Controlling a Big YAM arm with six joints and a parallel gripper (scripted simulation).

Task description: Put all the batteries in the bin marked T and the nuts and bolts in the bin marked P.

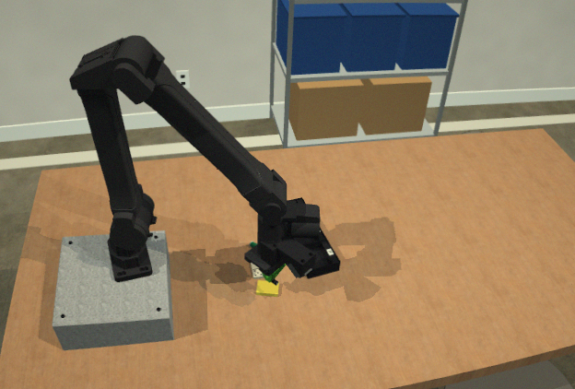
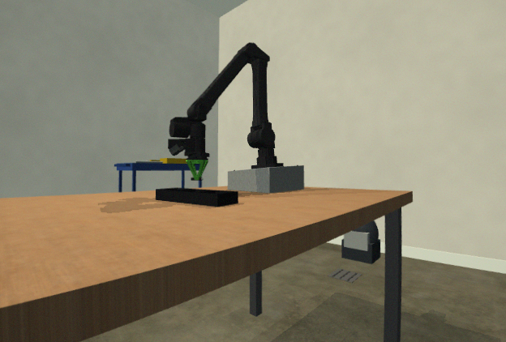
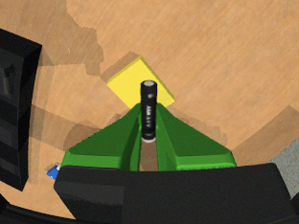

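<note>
The yellow block is 10 mm to the left of my hand and 60 mm below it. Round my hand: dark bolt (140 mm ahead, 50 mm to the left, 50 mm below); white domino (80 mm to the left, 60 mm below); black battery (right at my hand).
</note>
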